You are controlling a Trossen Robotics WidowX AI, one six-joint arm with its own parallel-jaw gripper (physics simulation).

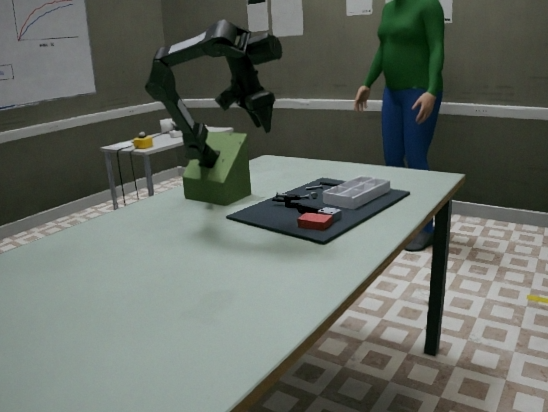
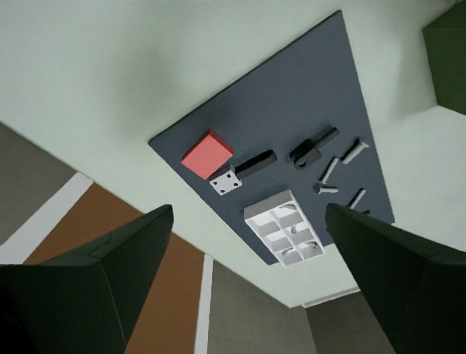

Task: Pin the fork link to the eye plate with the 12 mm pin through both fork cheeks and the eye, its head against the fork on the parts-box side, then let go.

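Where they show: gripper, fingertip midpoint: point(image 1: 263, 129) point(image 2: 249, 211); arm's base, link origin: point(image 1: 209, 158).
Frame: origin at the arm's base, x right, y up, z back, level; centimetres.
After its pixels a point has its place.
Note:
My gripper point(image 1: 265, 127) @(y 13.4, x 14.0, z -34.7 cm) point(image 2: 249, 211) @(y 13.4, x 14.0, z -34.7 cm) is open and empty, high above the mat. The dark fork link point(image 2: 306, 154) @(y -8.5, x -0.4, z -31.0 cm) lies on the mat, its fork end towards the parts box. The eye plate point(image 1: 330, 214) @(y -9.8, x 4.3, z -47.4 cm) point(image 2: 226, 183) @(y -9.5, x 2.2, z -45.7 cm), a pale block with four holes and a dark bar, lies against the red block point(image 1: 315, 221) @(y -9.7, x 10.8, z -46.9 cm) point(image 2: 207, 154) @(y -9.7, x 9.0, z -44.5 cm). A thick headed pin point(image 2: 354, 151) @(y -10.7, x -6.5, z -24.0 cm) lies beside the fork link, with a slimmer pin point(image 2: 328, 170) @(y -11.2, x -8.0, z -29.1 cm), a short pin point(image 2: 327, 189) @(y -10.9, x -12.2, z -31.1 cm) and another slim pin point(image 2: 357, 199) @(y -11.1, x -18.8, z -27.0 cm) near it. I cannot tell which is 12 mm.
The white parts box point(image 1: 345, 200) @(y -9.7, x -7.5, z -45.4 cm) point(image 2: 267, 204) @(y -10.2, x -7.8, z -42.6 cm) holds small pins in its compartments and stands on the dark mat point(image 1: 260, 220) @(y -11.9, x 12.2, z -30.1 cm) point(image 2: 300, 85) @(y -11.9, x 8.8, z -26.7 cm). A dark tool beyond the pins is partly hidden by my right finger. The green arm base point(image 1: 217, 187) @(y -7.3, x 5.2, z -7.7 cm) point(image 2: 450, 65) @(y -9.2, x 0.2, z -10.3 cm) stands beside the mat.

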